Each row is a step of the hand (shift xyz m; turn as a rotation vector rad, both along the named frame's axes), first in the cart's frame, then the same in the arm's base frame.
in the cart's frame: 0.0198 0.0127 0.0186 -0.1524 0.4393 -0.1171
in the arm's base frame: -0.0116 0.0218 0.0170 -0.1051 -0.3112 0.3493
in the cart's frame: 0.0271 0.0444 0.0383 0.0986 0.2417 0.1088
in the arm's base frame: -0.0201 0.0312 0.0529 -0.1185 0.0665 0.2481
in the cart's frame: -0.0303 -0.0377 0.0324 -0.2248 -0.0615 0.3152
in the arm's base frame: 0.0539 0.0173 -0.0134 0.3522 0.1175 0.1257
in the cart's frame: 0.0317 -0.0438 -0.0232 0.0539 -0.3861 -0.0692
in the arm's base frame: -0.0193 0.0151 -0.0535 0.0728 0.0980 -0.3766
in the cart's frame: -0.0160 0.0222 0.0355 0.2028 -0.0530 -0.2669
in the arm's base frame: 0.0211 0.0100 0.0383 -0.2676 -0.0602 -0.1998
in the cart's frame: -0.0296 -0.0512 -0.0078 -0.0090 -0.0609 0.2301
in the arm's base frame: 0.0393 -0.0080 -0.0442 0.1410 0.1836 0.0562
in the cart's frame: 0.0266 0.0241 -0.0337 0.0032 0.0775 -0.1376
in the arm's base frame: -0.0464 -0.0163 0.0015 -0.0984 -0.1235 0.0025
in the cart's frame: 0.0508 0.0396 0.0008 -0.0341 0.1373 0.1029
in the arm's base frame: -0.0549 0.0190 0.0278 0.0235 0.0142 0.1728
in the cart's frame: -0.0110 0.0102 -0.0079 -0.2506 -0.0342 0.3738
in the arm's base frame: 0.0010 -0.0155 0.0067 0.3902 0.1372 0.1806
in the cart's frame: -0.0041 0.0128 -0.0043 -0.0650 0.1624 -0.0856
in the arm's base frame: -0.0038 -0.0095 0.0097 -0.0523 -0.1516 0.1105
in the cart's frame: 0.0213 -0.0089 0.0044 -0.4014 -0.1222 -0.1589
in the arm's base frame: -0.0113 0.0187 -0.0087 0.2871 -0.3212 -0.1251
